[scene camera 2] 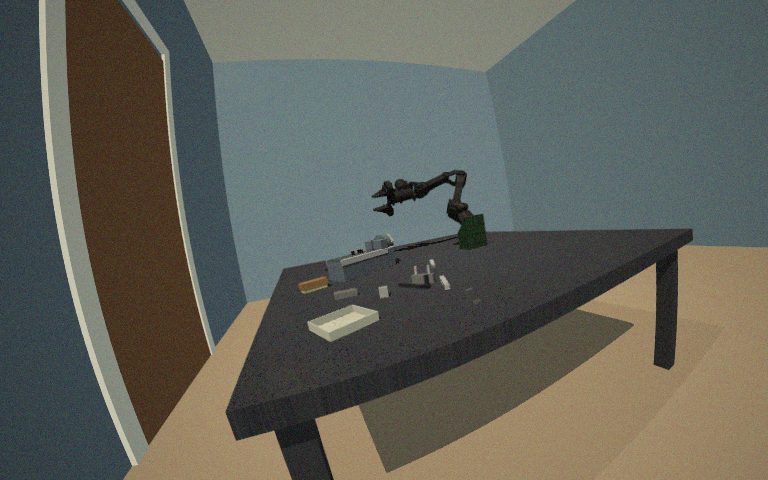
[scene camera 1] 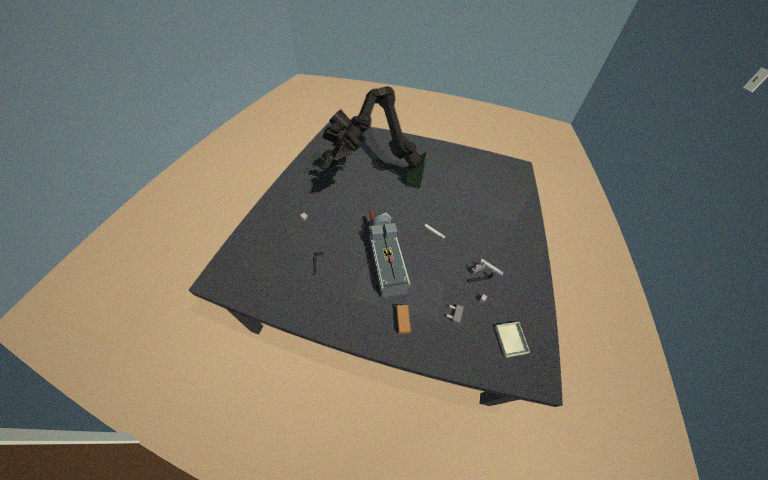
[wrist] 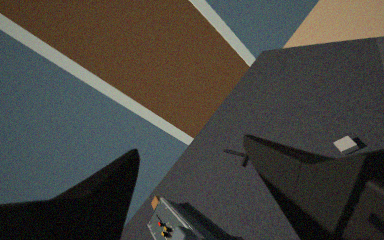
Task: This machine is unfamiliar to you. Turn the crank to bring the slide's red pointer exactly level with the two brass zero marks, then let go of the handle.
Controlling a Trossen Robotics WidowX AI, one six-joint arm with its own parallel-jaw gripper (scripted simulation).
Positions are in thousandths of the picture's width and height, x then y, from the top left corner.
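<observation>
A white tray appears in scene camera 1 (667, 709) and again in scene camera 2 (446, 672). In the wrist view, the tray is out of frame.
</observation>
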